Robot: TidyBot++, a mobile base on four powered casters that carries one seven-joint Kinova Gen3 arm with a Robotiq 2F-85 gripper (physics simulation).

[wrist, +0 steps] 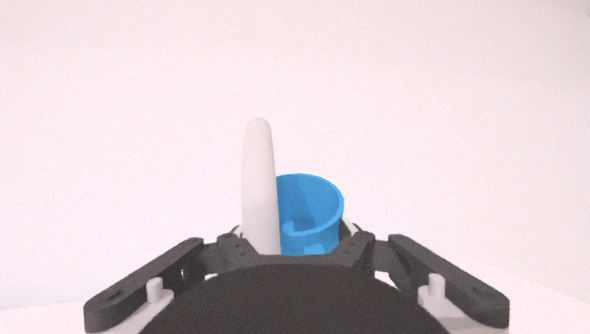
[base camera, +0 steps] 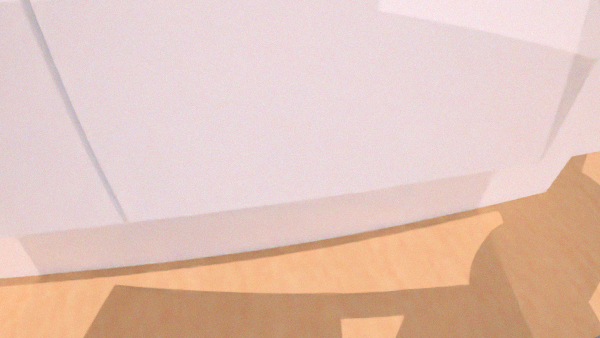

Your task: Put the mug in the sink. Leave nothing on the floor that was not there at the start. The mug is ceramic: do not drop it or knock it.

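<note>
The blue mug (wrist: pixel 311 239) is in the wrist view, low and near the middle, with its open rim up. My gripper (wrist: pixel 295 229) is shut on the mug, with a finger on either side; the fingertips are partly hidden. A white curved faucet (wrist: pixel 259 185) stands between the camera and the mug and covers the mug's left part. I cannot tell whether the faucet touches the mug or the gripper. The sink basin does not show in either view.
A pale wall (wrist: pixel 425 125) fills the background of the wrist view. In the base camera view, a white cabinet front (base camera: pixel 280 110) with a vertical seam stands close ahead, above the wooden floor (base camera: pixel 300 270). Shadows lie across the floor and the cabinet's right side.
</note>
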